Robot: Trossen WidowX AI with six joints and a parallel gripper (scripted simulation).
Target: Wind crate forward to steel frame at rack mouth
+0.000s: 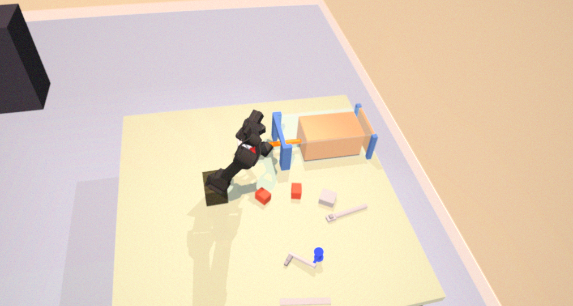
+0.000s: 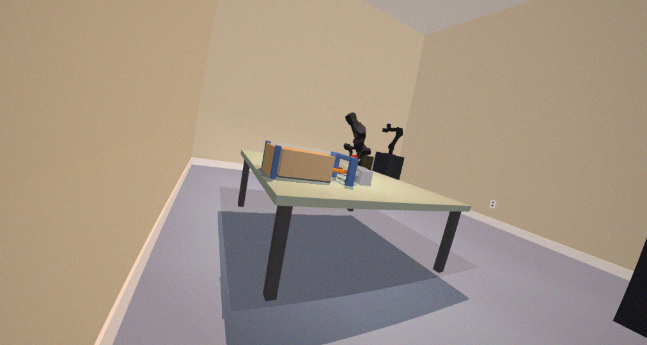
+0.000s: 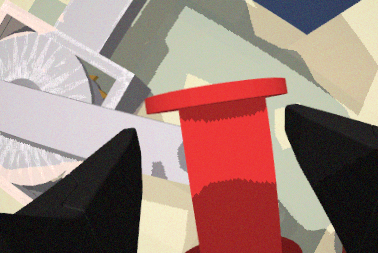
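The red spool grip lies 1 cm to the right of my gripper tip and 1 cm behind it. The rest, counted from my gripper tip: winch: 10 cm below, 8 cm to the left, 6 cm behind; blue steel frame: 12 cm ahead, 8 cm to the left, 3 cm below; red-knobbed handle: 3 cm to the left, 3 cm below, 2 cm behind.
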